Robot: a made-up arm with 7 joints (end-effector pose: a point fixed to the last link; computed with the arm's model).
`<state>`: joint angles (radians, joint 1 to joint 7).
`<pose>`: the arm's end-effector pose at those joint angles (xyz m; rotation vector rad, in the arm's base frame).
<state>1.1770 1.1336 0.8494 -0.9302 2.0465 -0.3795 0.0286</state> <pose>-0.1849 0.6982 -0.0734 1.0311 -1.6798 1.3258</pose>
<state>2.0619 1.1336 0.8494 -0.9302 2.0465 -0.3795 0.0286</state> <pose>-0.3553 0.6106 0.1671 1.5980 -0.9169 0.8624</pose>
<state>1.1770 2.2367 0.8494 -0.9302 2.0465 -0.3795 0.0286</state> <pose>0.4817 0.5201 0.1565 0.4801 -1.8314 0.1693</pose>
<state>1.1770 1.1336 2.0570 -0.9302 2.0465 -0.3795 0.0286</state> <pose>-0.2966 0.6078 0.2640 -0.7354 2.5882 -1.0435</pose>
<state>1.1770 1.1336 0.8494 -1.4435 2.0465 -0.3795 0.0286</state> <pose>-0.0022 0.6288 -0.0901 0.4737 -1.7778 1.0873</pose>
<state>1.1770 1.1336 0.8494 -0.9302 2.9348 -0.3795 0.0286</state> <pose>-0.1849 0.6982 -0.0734 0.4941 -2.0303 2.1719</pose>
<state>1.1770 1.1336 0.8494 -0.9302 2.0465 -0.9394 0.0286</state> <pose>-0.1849 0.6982 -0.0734 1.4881 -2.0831 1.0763</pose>
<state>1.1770 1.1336 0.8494 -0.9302 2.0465 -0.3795 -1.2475</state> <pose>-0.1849 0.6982 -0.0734 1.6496 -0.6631 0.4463</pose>
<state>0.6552 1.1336 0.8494 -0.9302 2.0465 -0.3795 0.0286</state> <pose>-0.0069 0.7157 -0.1215 0.5605 -2.0711 1.5395</pose>
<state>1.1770 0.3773 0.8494 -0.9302 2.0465 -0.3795 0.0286</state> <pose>-0.5121 0.3968 -0.3278 1.3441 -1.2865 2.1139</pose>
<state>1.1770 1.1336 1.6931 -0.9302 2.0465 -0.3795 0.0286</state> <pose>-0.2310 0.6630 0.1846 0.9592 -2.6267 1.3083</pose>
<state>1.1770 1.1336 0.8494 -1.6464 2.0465 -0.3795 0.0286</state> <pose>0.0570 0.5774 -0.0913 0.2585 -1.7897 0.9829</pose>
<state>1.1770 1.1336 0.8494 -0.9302 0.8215 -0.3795 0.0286</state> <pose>-0.1849 0.6982 -0.0734 1.3444 -0.9675 0.1955</pose>
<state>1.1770 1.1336 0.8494 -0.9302 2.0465 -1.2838 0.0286</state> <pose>-0.1849 0.6982 -0.0734 1.7720 -2.3068 0.8552</pose>
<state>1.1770 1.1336 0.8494 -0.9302 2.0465 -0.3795 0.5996</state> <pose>-0.1849 0.6982 -0.0734 0.5597 -2.0620 1.6713</pose>
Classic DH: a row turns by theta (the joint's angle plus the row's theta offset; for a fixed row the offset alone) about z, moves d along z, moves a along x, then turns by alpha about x. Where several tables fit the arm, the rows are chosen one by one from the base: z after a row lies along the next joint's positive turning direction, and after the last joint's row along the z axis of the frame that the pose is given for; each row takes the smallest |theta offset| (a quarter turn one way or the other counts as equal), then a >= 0, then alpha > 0; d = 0 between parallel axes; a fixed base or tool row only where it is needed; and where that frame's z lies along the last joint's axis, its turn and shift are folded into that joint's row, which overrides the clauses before.
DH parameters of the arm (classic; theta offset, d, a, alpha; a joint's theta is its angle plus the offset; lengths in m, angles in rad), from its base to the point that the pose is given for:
base (fixed): 0 0 0 -1.2217
joint 1: 1.5708 0 0 1.5708
joint 2: 1.2217 0 0 -1.5708
joint 3: -1.5708 -0.3836 0.0431 -1.5708
joint 4: 0 0 -0.0465 1.5708
joint 5: 0 -0.3837 0 -1.5708
joint 6: 0 0 0 1.5708
joint 7: 0 0 0 0

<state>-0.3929 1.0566 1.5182 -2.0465 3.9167 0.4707 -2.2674</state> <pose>-0.0086 0.4153 0.2324 0.2304 2.4408 0.3898</pose>
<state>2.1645 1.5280 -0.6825 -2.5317 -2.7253 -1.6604 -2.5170</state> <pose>-0.3064 0.0406 -0.0650 -0.0677 1.9383 -0.2640</pose>
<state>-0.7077 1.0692 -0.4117 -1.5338 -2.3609 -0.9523 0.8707</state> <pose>0.5858 0.1846 -0.0242 1.3240 -0.2040 -2.4784</pose>
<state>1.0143 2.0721 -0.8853 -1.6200 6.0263 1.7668 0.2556</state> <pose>-0.0822 0.5560 -0.1921 1.8336 1.4510 -1.3288</pose>
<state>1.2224 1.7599 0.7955 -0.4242 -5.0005 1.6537 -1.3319</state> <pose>0.0304 0.7516 0.1596 0.2064 0.7145 0.0746</pose>
